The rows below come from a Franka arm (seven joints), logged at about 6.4 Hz.
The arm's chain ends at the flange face. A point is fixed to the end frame.
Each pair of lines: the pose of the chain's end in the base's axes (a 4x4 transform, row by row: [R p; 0 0 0 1], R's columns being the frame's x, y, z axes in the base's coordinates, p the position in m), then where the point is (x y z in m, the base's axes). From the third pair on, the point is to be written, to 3 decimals.
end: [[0.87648 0.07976 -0.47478 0.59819], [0.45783 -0.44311 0.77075 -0.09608], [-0.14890 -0.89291 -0.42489 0.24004], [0 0 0 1]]
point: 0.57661 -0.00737 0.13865
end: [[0.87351 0.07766 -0.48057 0.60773], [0.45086 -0.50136 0.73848 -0.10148], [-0.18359 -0.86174 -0.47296 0.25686], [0 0 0 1]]
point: 0.58523 -0.01983 0.14989
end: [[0.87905 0.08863 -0.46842 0.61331], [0.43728 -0.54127 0.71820 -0.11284], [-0.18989 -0.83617 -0.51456 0.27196], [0 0 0 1]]
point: 0.593 -0.036 0.161
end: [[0.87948 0.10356 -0.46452 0.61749], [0.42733 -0.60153 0.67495 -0.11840], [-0.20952 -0.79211 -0.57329 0.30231], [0 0 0 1]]
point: 0.598 -0.050 0.186
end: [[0.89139 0.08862 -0.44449 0.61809], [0.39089 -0.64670 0.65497 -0.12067], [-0.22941 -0.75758 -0.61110 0.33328], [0 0 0 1]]
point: 0.601 -0.059 0.213
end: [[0.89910 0.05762 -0.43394 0.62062], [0.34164 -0.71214 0.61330 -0.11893], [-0.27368 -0.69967 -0.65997 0.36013], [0 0 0 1]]
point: 0.604 -0.067 0.235
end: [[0.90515 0.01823 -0.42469 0.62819], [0.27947 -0.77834 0.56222 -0.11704], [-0.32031 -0.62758 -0.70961 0.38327], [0 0 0 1]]
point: 0.611 -0.077 0.254
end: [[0.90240 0.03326 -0.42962 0.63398], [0.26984 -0.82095 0.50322 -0.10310], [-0.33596 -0.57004 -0.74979 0.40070], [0 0 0 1]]
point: 0.617 -0.073 0.269
